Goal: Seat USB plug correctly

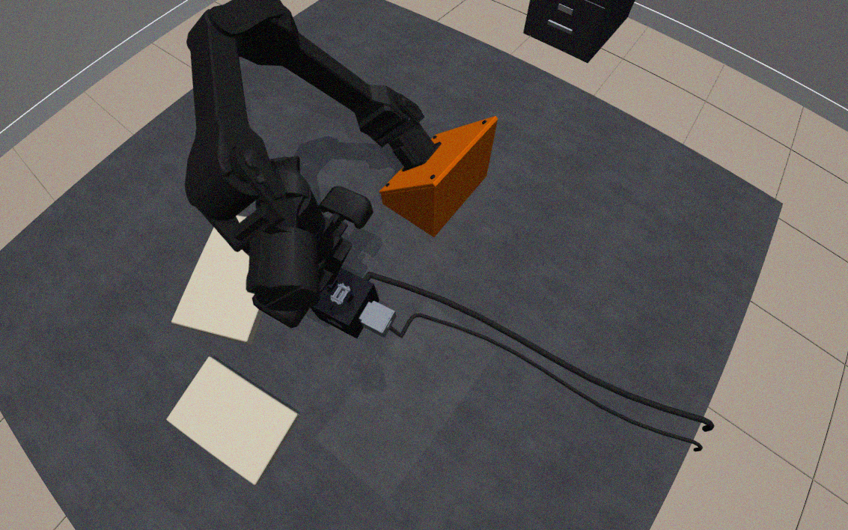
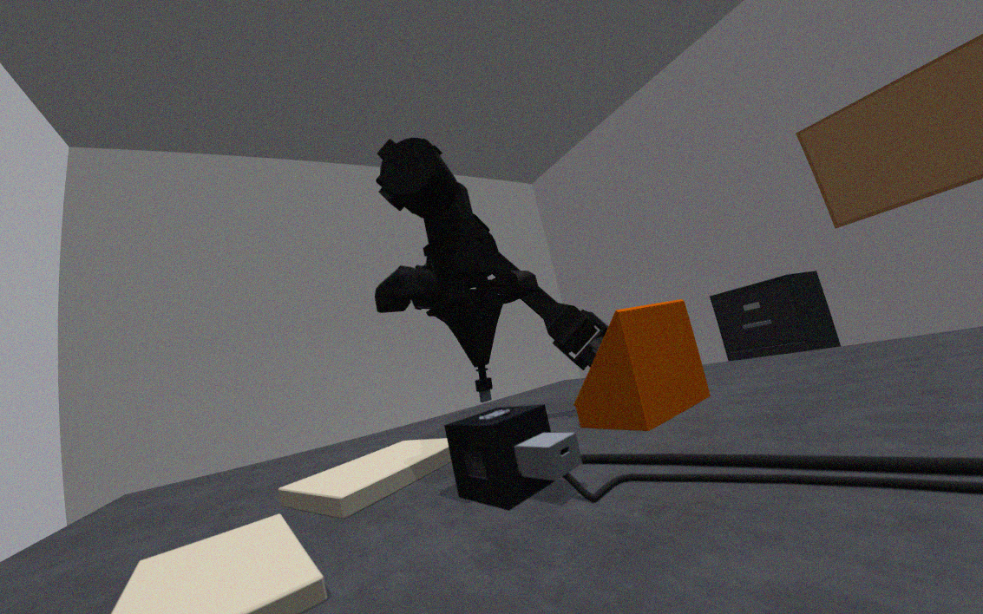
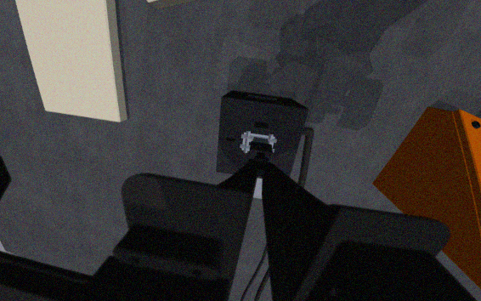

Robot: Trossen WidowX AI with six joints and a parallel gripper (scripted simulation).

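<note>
The small USB plug is 20 mm below my gripper tip. From my gripper tip the other things lie so: metal USB socket: 60 mm below.
</note>
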